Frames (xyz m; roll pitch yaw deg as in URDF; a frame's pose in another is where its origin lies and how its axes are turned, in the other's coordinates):
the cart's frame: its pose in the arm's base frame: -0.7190 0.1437 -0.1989 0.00 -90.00 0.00
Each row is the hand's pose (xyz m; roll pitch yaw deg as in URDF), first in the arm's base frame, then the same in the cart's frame.
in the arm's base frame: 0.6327 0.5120 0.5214 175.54 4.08 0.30
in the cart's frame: 0.7203 0.3683 -1.3517 -8.67 85.91 175.80
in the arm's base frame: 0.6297 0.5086 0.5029 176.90 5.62 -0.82
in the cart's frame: 0.7018 0.3649 -1.3487 5.22 84.32 -171.73
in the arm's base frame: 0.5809 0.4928 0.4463 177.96 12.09 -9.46
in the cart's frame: 0.6452 0.3491 -1.2999 36.46 74.69 -142.50
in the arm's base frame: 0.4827 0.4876 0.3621 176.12 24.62 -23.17
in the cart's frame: 0.5610 0.3439 -1.2017 41.89 56.70 -139.35
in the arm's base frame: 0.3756 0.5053 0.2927 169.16 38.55 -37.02
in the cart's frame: 0.4916 0.3616 -1.0946 39.59 38.64 -142.93
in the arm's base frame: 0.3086 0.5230 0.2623 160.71 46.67 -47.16
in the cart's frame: 0.4612 0.3793 -1.0276 36.71 27.81 -145.33
